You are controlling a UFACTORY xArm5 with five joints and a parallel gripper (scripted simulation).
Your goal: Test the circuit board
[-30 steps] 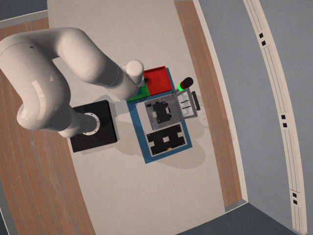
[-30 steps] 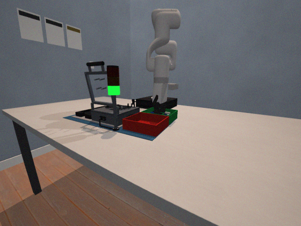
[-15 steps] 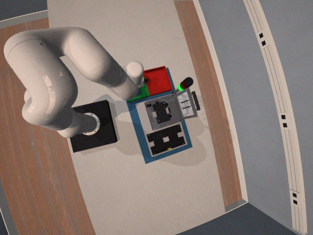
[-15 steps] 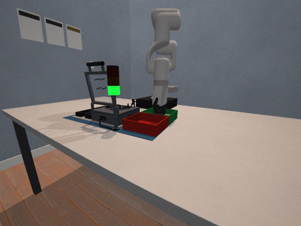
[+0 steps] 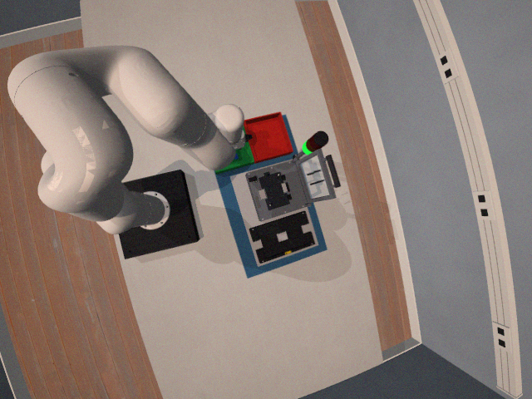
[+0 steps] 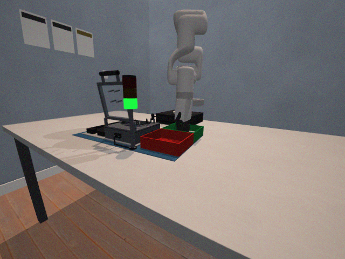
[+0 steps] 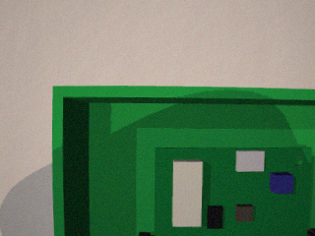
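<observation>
The green bin is 10 mm below my hand. Also, from my hand: black block (140 mm to the right, 60 mm above, 50 mm ahead); then red bin (150 mm ahead, 10 mm to the left, 10 mm below); then green circuit board (10 mm below).
</observation>
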